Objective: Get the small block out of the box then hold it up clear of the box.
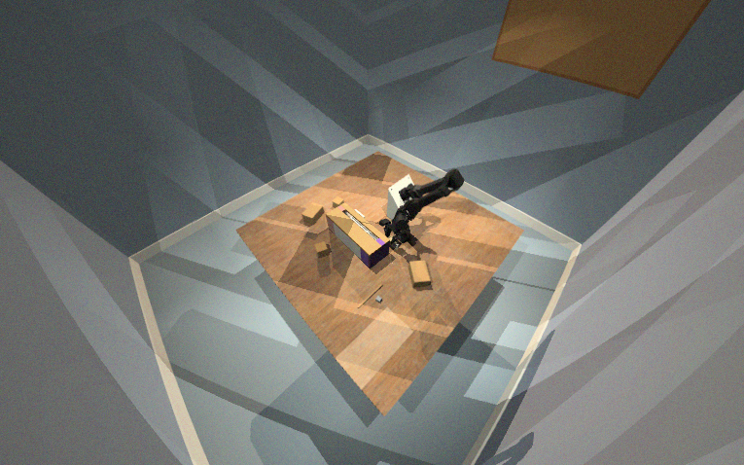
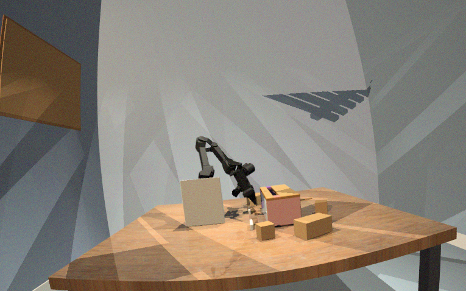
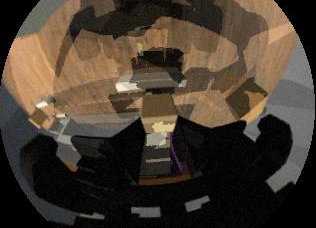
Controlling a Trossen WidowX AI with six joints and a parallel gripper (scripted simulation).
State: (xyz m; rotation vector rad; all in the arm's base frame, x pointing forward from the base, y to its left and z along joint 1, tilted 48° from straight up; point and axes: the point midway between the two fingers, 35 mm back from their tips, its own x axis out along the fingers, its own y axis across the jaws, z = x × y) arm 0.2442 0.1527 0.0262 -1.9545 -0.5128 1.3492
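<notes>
Right now the small tan piece is 2 cm behind my gripper tip and 1 cm above it. From my gripper tip the other things lie so: long box (6 cm ahead, 16 cm to the right, 2 cm above); small grey piece (27 cm ahead, 18 cm to the left, 4 cm below); thin stick (29 cm ahead, 14 cm to the left, 4 cm below).
</notes>
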